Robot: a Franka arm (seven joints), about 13 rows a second.
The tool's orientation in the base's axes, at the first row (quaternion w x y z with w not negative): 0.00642 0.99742 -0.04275 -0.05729
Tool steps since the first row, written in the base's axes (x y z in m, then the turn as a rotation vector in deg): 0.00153 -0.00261 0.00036 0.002 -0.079 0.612; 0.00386 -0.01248 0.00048 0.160 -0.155 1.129; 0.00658 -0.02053 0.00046 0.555 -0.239 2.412; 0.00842 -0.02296 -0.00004 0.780 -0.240 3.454; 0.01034 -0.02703 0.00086 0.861 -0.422 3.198; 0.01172 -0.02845 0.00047 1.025 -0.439 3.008
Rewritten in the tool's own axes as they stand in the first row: 0.00170 0.00248 -0.00051 -0.061 0.089 -0.608; 0.00484 0.01212 -0.00082 0.043 0.161 -1.139; 0.00823 0.01991 -0.00105 0.296 0.234 -2.458; 0.01031 0.02216 -0.00075 0.400 0.234 -3.519; 0.01246 0.02607 -0.00183 0.525 0.404 -3.272; 0.01399 0.02736 -0.00159 0.710 0.404 -3.102
